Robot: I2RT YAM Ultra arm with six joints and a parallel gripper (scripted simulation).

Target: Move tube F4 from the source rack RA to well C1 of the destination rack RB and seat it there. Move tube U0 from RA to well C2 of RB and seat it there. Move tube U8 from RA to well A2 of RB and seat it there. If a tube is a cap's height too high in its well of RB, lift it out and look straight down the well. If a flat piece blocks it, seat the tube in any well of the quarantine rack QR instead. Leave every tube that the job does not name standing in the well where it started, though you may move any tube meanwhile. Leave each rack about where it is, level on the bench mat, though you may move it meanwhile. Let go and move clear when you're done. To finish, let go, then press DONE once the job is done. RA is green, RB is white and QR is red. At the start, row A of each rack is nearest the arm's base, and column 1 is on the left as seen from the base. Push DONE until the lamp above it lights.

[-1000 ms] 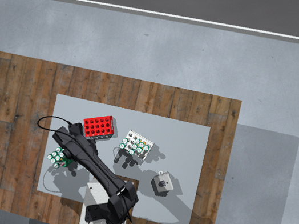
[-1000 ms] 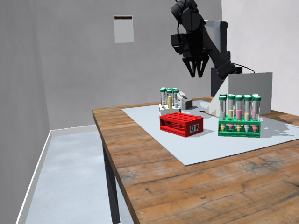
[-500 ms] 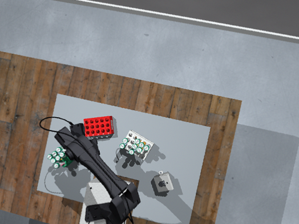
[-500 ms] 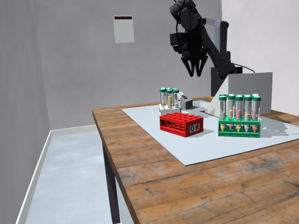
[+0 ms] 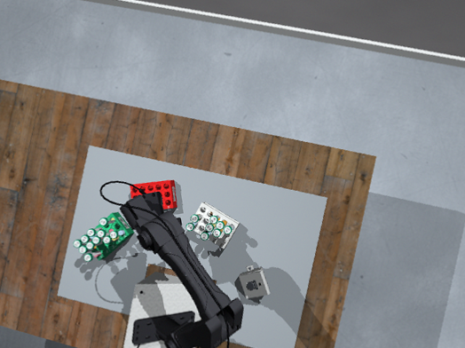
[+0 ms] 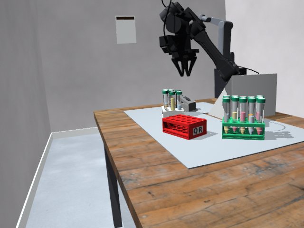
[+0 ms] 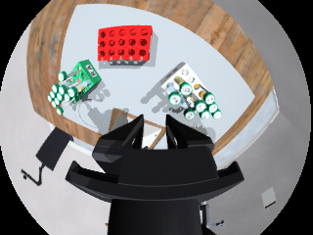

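The tube is 10 mm ahead of my hand, 40 mm to the right of it and 130 mm below it. Also, from my hand: red rack QR 70 mm ahead, 110 mm to the left, 170 mm below; tube with yellow filling 40 mm ahead, 50 mm to the right, 130 mm below; white rack RB 10 mm ahead, 90 mm to the right, 170 mm below.
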